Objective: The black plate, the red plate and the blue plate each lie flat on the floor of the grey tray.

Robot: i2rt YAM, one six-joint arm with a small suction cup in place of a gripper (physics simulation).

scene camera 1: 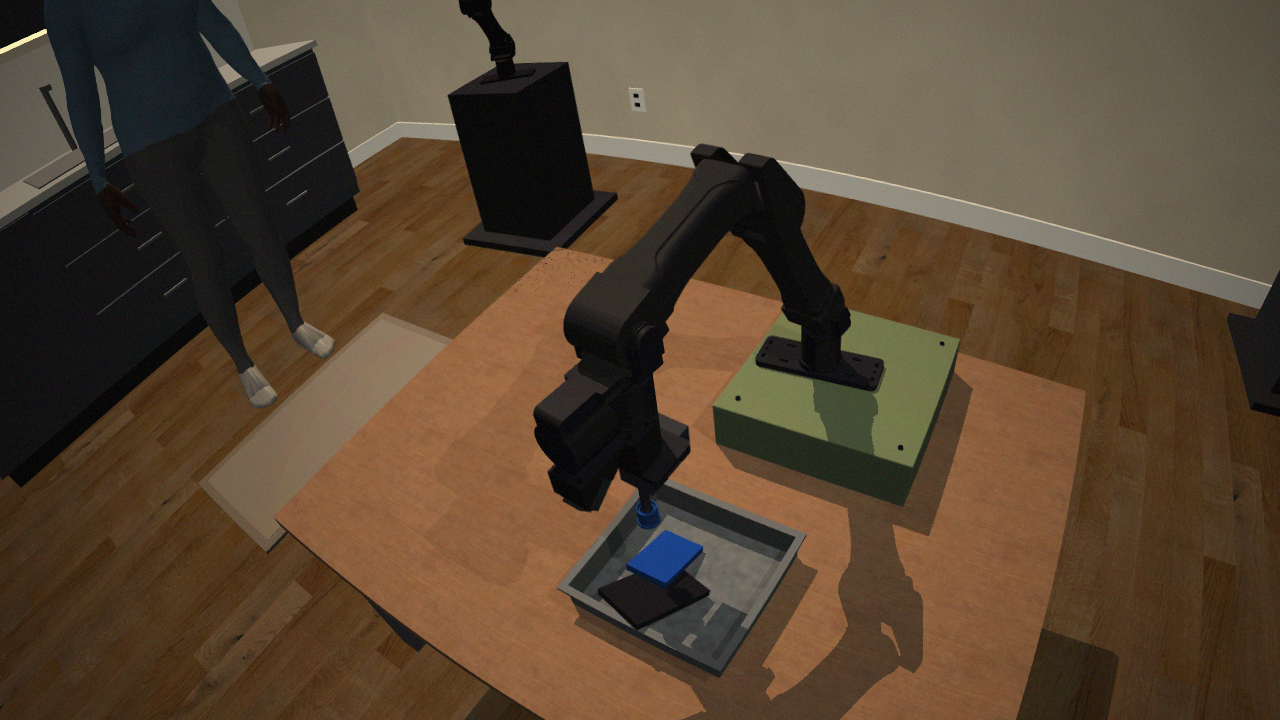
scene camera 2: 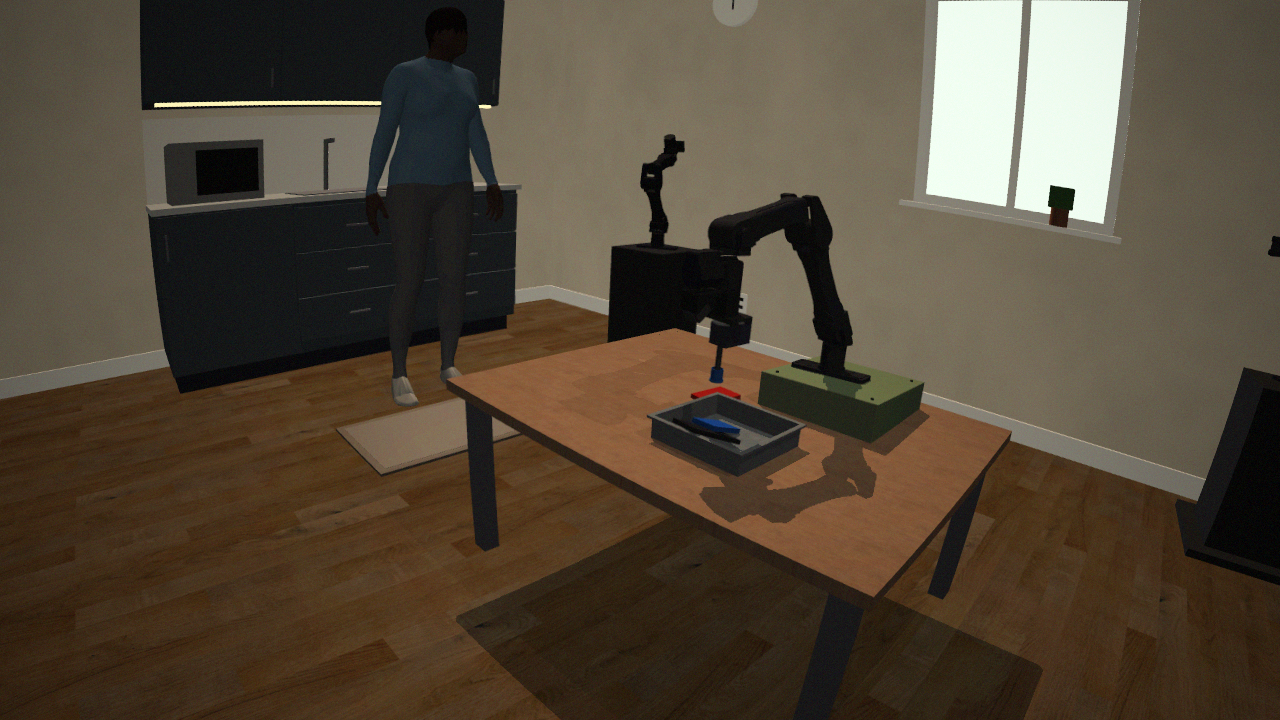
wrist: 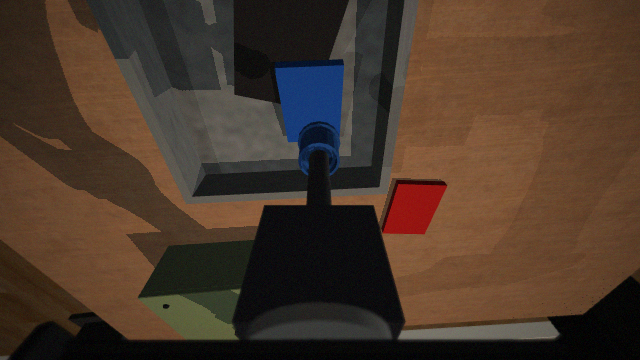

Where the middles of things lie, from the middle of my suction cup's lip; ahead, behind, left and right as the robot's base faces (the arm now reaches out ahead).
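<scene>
Distances from my suction cup: the blue plate (scene camera 1: 666,557) is 110 mm below, 10 mm behind and 10 mm to the left of it; the grey tray (scene camera 1: 745,557) is 110 mm below it and 40 mm to the left of it. The black plate (scene camera 1: 640,602) is 100 mm below my suction cup, 50 mm ahead of it and 20 mm to the left of it. The red plate (wrist: 413,203) is 130 mm below my suction cup, 120 mm to the right of it and 200 mm behind it.
</scene>
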